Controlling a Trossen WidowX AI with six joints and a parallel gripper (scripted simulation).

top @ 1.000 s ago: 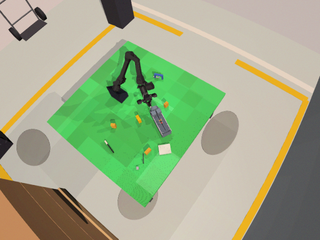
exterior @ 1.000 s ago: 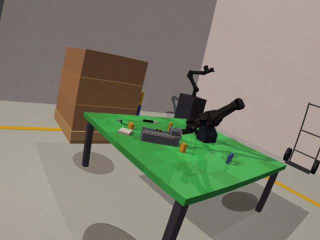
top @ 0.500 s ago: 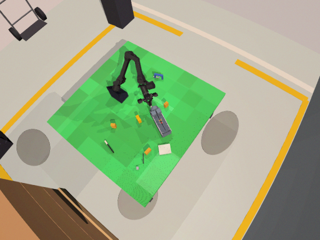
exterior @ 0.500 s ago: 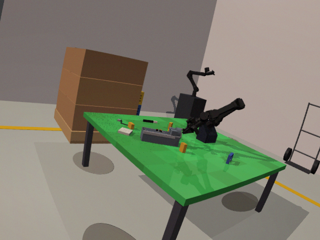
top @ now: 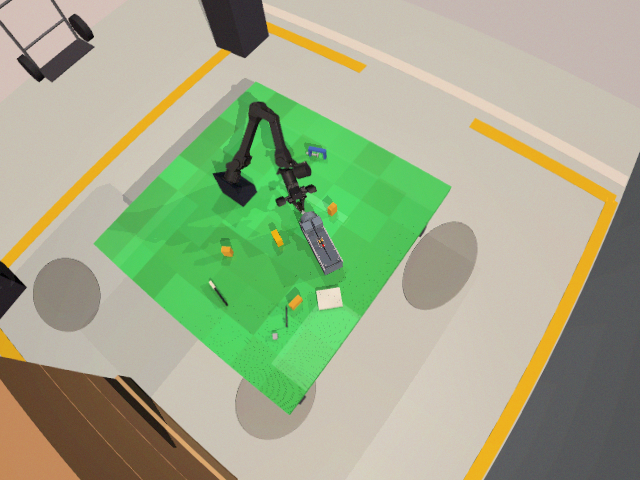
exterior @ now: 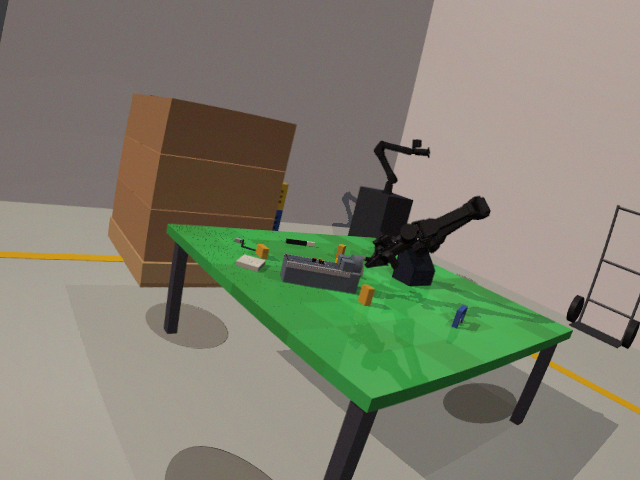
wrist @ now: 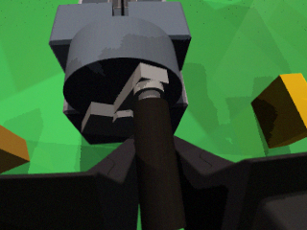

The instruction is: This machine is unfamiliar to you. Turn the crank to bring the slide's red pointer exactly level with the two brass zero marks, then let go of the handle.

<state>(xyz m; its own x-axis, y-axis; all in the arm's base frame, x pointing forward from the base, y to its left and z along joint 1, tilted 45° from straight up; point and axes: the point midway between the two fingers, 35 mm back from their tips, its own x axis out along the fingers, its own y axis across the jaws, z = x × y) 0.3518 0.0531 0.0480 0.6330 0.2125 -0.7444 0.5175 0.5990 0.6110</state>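
My gripper tip is now 3 cm below the dark handle, 1 cm to the right of it and 1 cm past it. Round my gripper tip: blue bracket 34 cm to the left, 17 cm behind, 6 cm below; then red pointer 17 cm ahead, 8 cm to the right, 1 cm below; then white pad 31 cm ahead, 25 cm to the right, 8 cm below.
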